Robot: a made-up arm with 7 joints. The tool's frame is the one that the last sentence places. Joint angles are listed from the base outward.
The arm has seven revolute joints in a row. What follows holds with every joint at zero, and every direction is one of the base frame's.
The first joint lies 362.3 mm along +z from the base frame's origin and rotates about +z.
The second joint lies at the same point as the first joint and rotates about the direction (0, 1, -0.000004).
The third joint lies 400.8 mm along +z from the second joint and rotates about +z.
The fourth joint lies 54.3 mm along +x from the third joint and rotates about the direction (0, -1, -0.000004).
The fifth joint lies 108.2 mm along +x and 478.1 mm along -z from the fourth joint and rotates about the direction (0, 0.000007, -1).
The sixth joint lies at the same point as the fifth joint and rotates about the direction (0, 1, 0.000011).
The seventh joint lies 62.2 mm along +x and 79.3 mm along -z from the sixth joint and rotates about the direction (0, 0.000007, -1).
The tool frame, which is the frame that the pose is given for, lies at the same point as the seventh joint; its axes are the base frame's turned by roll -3.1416, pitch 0 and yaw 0 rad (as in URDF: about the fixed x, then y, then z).
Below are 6 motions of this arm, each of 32 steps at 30 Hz.
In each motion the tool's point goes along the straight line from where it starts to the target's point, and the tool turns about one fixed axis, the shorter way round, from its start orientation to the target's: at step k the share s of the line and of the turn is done. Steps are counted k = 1, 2, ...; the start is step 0. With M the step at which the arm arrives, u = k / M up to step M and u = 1 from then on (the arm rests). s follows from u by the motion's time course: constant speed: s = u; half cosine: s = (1 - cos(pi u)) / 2; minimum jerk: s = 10 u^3 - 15 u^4 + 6 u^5.
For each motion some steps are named. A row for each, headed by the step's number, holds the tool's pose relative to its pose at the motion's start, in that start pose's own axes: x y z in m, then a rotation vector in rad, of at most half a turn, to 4 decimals.
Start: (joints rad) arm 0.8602 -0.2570 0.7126 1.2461 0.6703 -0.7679 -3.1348
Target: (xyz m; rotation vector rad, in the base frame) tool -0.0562 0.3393 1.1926 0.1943 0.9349 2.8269
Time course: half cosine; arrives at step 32
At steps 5, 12, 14, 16, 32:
5: -0.0174 0.0097 0.0016 -0.0246 -0.0036 0.0697
12: -0.0907 0.0509 0.0081 -0.1288 -0.0187 0.3642
14: -0.1183 0.0663 0.0106 -0.1680 -0.0243 0.4748
16: -0.1470 0.0824 0.0132 -0.2087 -0.0302 0.5899
32: -0.2940 0.1648 0.0264 -0.4174 -0.0605 1.1798

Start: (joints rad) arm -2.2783 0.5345 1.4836 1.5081 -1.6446 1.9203 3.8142
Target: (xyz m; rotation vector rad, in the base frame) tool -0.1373 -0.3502 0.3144 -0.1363 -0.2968 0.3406
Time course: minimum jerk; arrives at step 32
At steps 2, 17, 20, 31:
2: 0.0011 0.0002 0.0007 0.0033 0.0026 -0.0029
17: 0.2673 0.0620 0.1779 0.8185 0.6629 -0.7190
20: 0.3470 0.0804 0.2309 1.0623 0.8603 -0.9332
31: 0.4786 0.1109 0.3185 1.4653 1.1866 -1.2872

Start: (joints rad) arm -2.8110 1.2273 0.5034 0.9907 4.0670 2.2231 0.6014
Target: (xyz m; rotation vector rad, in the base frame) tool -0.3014 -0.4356 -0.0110 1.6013 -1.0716 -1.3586
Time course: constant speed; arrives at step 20
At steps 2, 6, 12, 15, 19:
2: 0.0028 0.0083 -0.0086 -0.0009 0.0550 0.0464
6: 0.0084 0.0249 -0.0258 -0.0027 0.1649 0.1392
12: 0.0169 0.0499 -0.0515 -0.0053 0.3299 0.2785
15: 0.0211 0.0623 -0.0644 -0.0066 0.4124 0.3481
19: 0.0267 0.0789 -0.0816 -0.0084 0.5223 0.4409

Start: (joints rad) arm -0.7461 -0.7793 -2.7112 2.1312 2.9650 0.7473 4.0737
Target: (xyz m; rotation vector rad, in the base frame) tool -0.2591 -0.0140 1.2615 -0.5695 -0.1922 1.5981
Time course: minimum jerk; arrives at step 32
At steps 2, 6, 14, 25, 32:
2: 0.0006 -0.0019 -0.0005 0.0011 -0.0001 0.0022
6: 0.0135 -0.0426 -0.0108 0.0232 -0.0021 0.0492
14: 0.1066 -0.3351 -0.0854 0.1830 -0.0163 0.3878
25: 0.2572 -0.8086 -0.2061 0.4415 -0.0393 0.9357
32: 0.2776 -0.8725 -0.2224 0.4765 -0.0424 1.0098

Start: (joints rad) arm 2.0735 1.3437 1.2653 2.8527 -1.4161 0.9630 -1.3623
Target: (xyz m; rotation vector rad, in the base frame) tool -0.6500 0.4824 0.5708 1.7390 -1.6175 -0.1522
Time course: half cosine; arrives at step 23
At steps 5, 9, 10, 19, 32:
5: 0.0282 -0.0121 -0.0215 0.0309 0.1211 -0.0696
9: 0.0836 -0.0359 -0.0637 0.0917 0.3592 -0.2065
10: 0.1001 -0.0430 -0.0763 0.1099 0.4302 -0.2473
19: 0.2331 -0.1002 -0.1776 0.2558 1.0014 -0.5758
32: 0.2513 -0.1081 -0.1915 0.2758 1.0800 -0.6210

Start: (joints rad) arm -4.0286 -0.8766 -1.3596 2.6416 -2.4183 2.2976 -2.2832
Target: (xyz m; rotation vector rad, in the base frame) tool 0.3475 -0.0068 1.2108 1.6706 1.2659 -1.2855
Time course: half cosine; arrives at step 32
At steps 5, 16, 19, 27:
5: 0.0079 -0.0252 -0.0231 -0.0094 -0.0312 0.0096
16: 0.0667 -0.2136 -0.1960 -0.0796 -0.2643 0.0817
19: 0.0860 -0.2756 -0.2529 -0.1027 -0.3410 0.1054
27: 0.1255 -0.4019 -0.3688 -0.1498 -0.4973 0.1537

